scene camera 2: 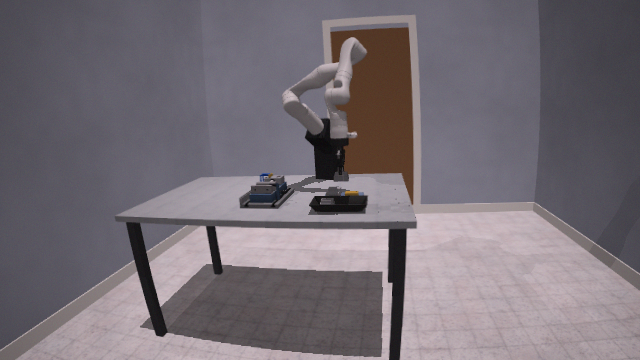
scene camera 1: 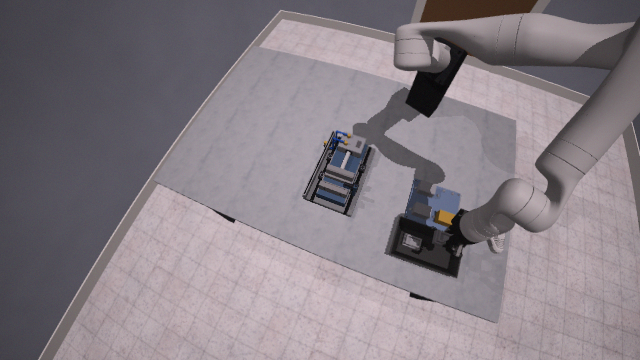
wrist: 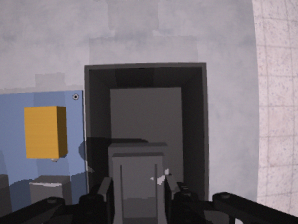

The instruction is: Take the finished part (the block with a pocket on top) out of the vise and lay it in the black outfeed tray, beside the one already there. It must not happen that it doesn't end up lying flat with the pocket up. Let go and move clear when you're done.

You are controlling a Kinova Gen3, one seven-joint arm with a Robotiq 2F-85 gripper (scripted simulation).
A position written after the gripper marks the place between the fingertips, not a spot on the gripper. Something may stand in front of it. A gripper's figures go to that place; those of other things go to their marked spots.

The gripper (wrist: 139, 190): 16 cm from the lens. A yellow block (wrist: 45, 127) is 28 cm from the lens.
